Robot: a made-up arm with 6 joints.
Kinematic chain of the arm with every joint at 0, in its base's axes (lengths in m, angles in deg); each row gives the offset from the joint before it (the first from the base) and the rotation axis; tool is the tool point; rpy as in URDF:
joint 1: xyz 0 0 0.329 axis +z
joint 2: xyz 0 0 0 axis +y
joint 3: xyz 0.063 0 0.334 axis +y
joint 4: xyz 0.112 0 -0.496 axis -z
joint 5: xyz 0 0 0 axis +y
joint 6: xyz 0.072 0 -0.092 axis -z
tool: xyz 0 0 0 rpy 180 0 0
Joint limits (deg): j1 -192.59..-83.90 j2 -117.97..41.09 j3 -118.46..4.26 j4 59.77..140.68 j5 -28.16..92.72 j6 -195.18..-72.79
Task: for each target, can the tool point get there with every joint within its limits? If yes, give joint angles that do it. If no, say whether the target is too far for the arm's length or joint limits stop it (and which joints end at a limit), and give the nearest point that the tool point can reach.
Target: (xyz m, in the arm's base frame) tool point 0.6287 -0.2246 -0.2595
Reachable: no: joint limits stop it (at a limit: joint 1, joint 2, joint 5) | nearest point 0.1245 -0.2720 -0.0368 | short by 0.553 m
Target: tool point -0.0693 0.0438 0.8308
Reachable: yes | joints -153.81 -94.69 -33.45 74.39 -0.34 -137.59
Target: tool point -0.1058 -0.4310 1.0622
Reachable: yes | joints -106.23 -17.19 -100.37 129.52 50.16 -153.19
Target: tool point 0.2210 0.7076 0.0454
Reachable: no: joint limits stop it (at a limit: joint 2, joint 3, joint 4, joint 5) | nearest point 0.2605 0.8339 0.3902 | short by 0.369 m
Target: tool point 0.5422 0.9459 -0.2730
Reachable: no: too far | nearest point 0.4470 0.7798 0.3849 | short by 0.685 m
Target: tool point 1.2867 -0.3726 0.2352
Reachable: no: too far | nearest point 0.8681 -0.2505 0.3957 | short by 0.465 m
